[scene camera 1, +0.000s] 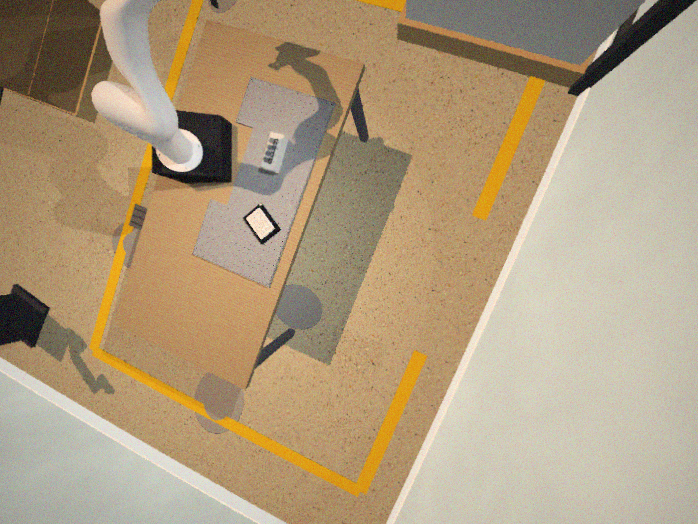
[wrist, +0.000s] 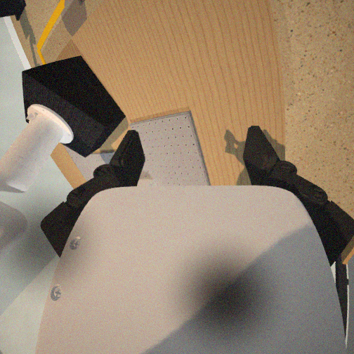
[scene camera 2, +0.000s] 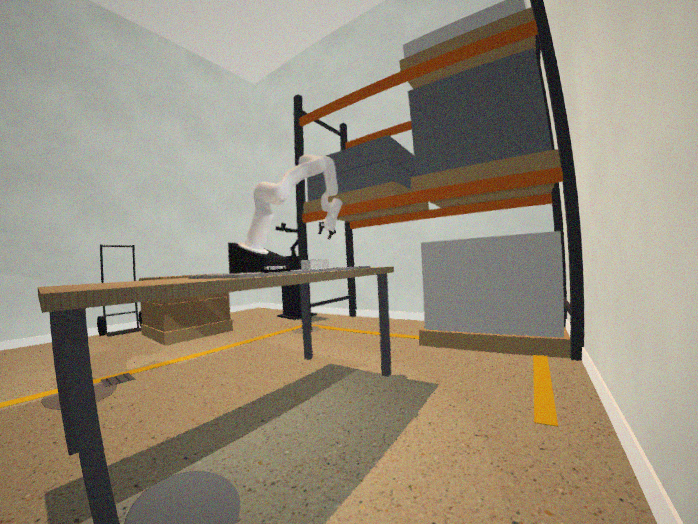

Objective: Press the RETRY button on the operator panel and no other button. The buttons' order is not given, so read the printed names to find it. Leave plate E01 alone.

In view: a white operator panel (scene camera 1: 279,146).
